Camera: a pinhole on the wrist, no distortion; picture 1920 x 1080 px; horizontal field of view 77.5 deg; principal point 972.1 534.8 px. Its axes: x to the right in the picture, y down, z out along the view. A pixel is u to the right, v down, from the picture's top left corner.
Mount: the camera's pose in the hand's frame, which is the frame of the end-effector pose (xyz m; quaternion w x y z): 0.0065 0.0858 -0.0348 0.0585 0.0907 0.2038 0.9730
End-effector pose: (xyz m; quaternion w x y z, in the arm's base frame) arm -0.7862 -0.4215 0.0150 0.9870 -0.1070 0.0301 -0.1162
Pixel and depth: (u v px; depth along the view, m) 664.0 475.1 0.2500
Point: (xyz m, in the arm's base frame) -0.6134 -0.2393 0.1418
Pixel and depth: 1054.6 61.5 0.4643
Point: -0.5824 0.0383 0.2224
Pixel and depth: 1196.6 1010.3 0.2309
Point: -0.7428 -0.2849 0.2053
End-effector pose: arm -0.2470 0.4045 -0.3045 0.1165 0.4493 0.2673 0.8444
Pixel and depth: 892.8 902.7 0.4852
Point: 0.0644 0.5074 0.0629
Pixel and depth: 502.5 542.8 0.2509
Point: -0.1816 0.3946 -0.0254
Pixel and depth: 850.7 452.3 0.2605
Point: -0.1325 0.3424 -0.0487
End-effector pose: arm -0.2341 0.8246 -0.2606 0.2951 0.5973 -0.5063 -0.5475
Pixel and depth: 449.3 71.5 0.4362
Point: -0.6216 0.4864 -0.0797
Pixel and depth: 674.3 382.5 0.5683
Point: -0.7681 0.5560 -0.1336
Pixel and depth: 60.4 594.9 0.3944
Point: -0.5949 0.4765 -0.3003
